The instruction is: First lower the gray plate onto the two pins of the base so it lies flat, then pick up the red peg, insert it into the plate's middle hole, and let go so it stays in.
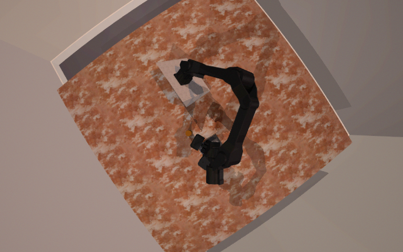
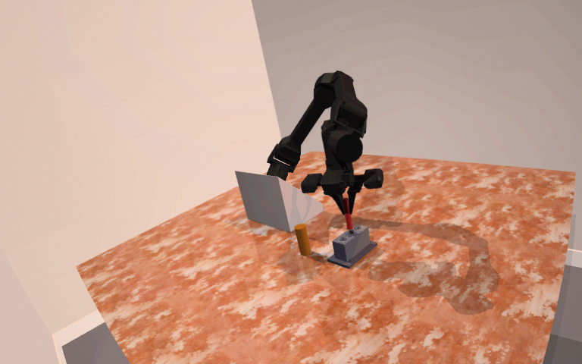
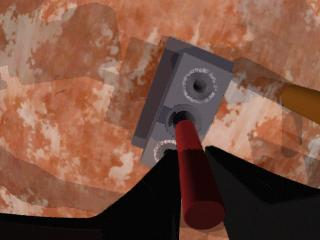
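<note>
My gripper tip is right at the red peg. Round my gripper tip: orange cylinder: 12 cm behind, 7 cm below, 5 cm to the right; gray plate: 7 cm below; gray base: 10 cm below.
</note>
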